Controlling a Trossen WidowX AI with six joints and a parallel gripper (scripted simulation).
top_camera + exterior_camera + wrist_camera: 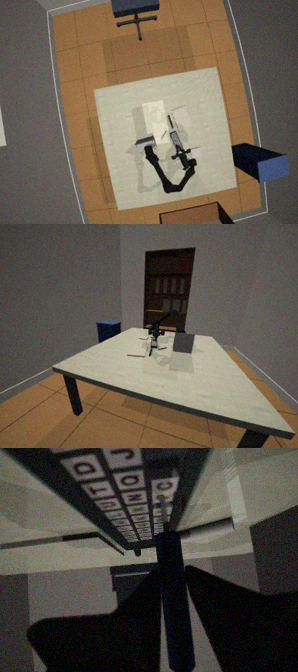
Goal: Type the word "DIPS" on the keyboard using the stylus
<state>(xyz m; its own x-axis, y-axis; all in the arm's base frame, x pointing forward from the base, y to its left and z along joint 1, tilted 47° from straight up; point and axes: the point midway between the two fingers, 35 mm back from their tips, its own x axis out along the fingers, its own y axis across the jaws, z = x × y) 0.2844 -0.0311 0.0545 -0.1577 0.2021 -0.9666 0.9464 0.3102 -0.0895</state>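
Now: gripper tip 20 cm to the right of the blue-capped pen, 6 cm above it and 2 cm past it. Round my gripper tip: blue stylus 1 cm below; notebook 24 cm to the left, 10 cm ahead, 6 cm below.
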